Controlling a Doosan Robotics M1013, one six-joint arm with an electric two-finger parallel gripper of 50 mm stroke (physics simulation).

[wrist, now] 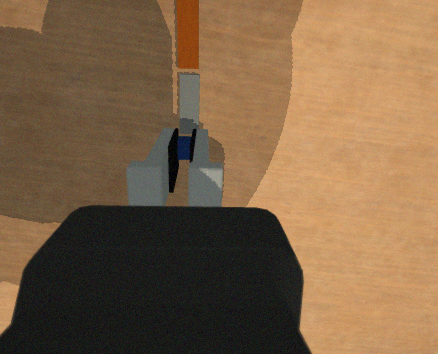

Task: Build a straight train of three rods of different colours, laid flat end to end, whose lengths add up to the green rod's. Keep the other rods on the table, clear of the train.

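Places are measured from the arm's base along level axes (x down, y back, z left), in centimetres.
Pixels of known places: gripper, between the fingertips: (185, 148).
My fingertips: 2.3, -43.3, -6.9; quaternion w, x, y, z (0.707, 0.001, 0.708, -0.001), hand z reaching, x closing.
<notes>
For each thing: its top centre in the pictures, then the offset to it from my fingertips, as dx, dy, dz. Level surfaces: height alone.
- orange rod, centre of its top: (187, 23) +0.2, -6.0, -0.1
- light grey rod, centre of its top: (189, 105) +0.2, -2.3, -0.2
- dark blue rod, centre of its top: (184, 150) -0.8, -0.1, +0.0
- wooden table top, height of its surface: dx +1.2
An orange rod (188, 35) lies flat at the top of the wrist view, its far end cut off by the view's edge. A light grey rod (189, 97) lies just below it, in line with it, with a thin gap between their ends. My gripper (185, 148) is shut on a dark blue rod (184, 148), which shows between the black finger pads. The blue rod is in line with the grey rod, close to its near end; how high it is above the table is hard to tell. The green rod does not show.
The wooden table top (360, 150) lies under everything. Dark shadows of the arm fall over its left and middle parts. The black gripper body hides the lower middle of the view.
</notes>
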